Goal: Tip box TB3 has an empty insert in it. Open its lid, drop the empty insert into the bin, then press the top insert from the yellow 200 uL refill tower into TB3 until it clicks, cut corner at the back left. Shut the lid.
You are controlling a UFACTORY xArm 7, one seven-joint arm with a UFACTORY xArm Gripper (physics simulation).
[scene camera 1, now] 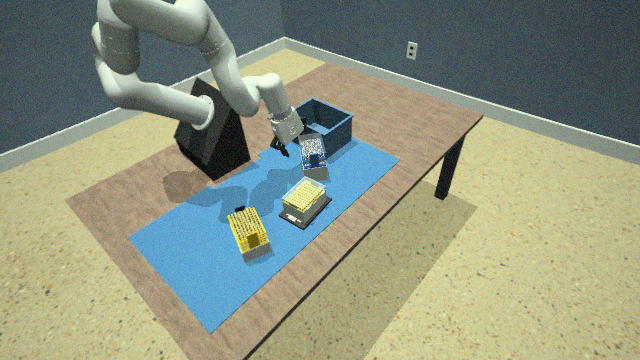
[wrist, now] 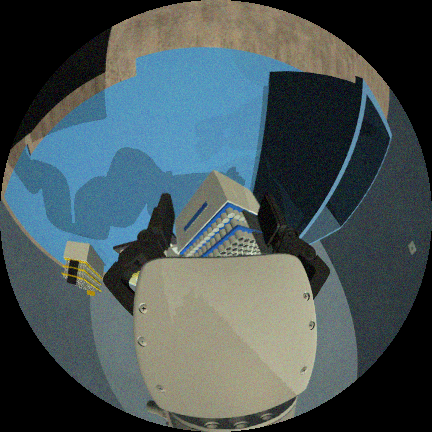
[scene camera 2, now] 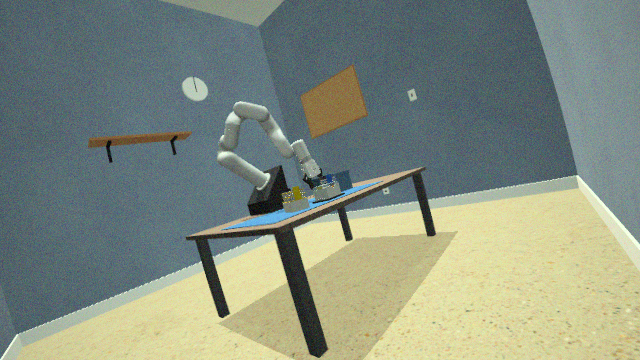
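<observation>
Tip box TB3 (scene camera 1: 304,206) (scene camera 2: 327,192) stands on a dark base, with a yellow gridded insert at its top and clear lid walls around it; I cannot tell whether the lid is fully shut. The yellow refill tower (scene camera 1: 248,227) (scene camera 2: 296,203) (wrist: 78,252) stands to its left in scene view 1, with stacked yellow inserts. The blue-grey bin (scene camera 1: 339,140) (scene camera 2: 344,180) (wrist: 312,115) is at the back right. My gripper (scene camera 1: 295,141) (scene camera 2: 315,181) (wrist: 217,203) is open and empty, above the mat beside the bin. TB3 is mostly hidden behind the gripper in the wrist view.
A blue refill tower (scene camera 1: 313,152) (wrist: 202,215) stands between TB3 and the bin, close to the gripper; in the wrist view it shows between and beyond the fingers. The blue mat (scene camera 1: 195,265) (wrist: 175,100) lies on the wooden table (scene camera 1: 405,112). The arm's black pedestal (scene camera 1: 215,145) stands behind the mat.
</observation>
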